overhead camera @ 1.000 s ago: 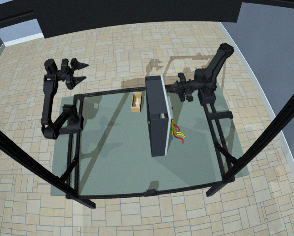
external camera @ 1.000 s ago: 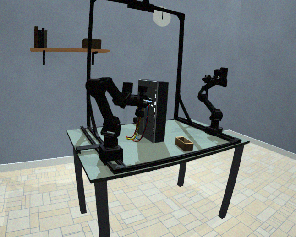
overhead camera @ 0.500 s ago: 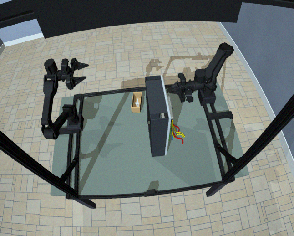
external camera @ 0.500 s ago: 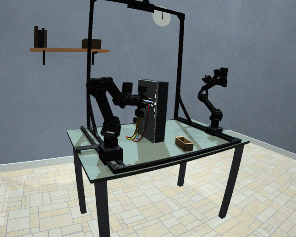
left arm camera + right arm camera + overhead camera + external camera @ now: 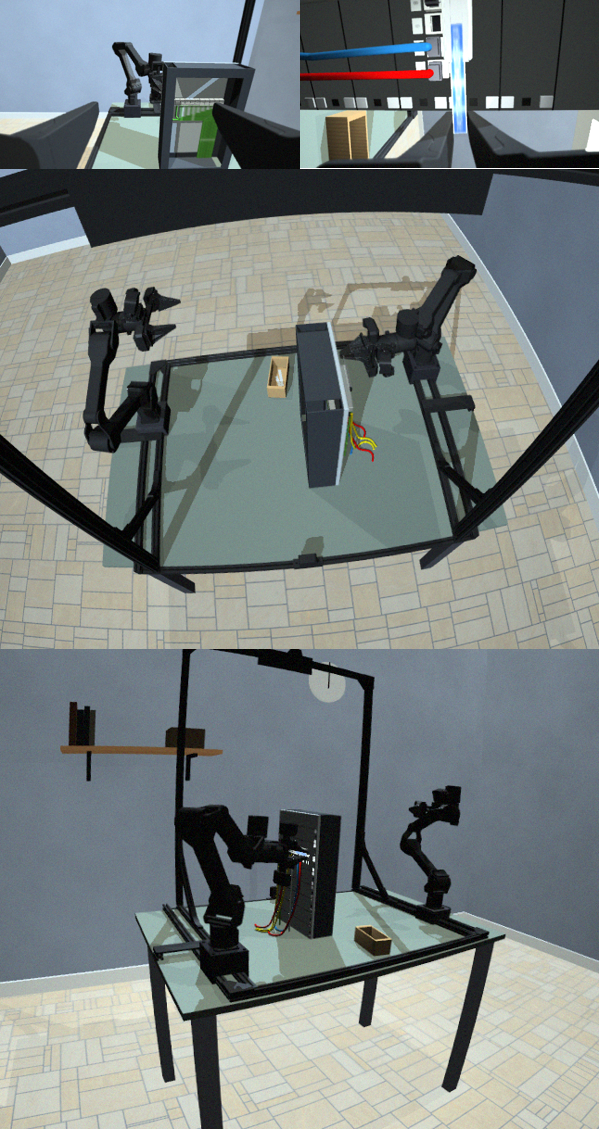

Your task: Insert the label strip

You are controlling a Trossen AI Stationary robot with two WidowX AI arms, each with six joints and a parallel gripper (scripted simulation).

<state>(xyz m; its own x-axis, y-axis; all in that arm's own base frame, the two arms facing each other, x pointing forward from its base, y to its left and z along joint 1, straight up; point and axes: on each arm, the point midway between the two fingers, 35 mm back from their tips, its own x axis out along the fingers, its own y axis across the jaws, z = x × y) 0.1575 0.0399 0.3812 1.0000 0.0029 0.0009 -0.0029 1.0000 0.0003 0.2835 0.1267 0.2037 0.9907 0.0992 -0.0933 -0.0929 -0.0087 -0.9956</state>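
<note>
Now: the blue-white label strip 3 cm behind my right hand and 3 cm to the left of it. Round my right hand: box 16 cm ahead, 19 cm to the left, 27 cm below.
</note>
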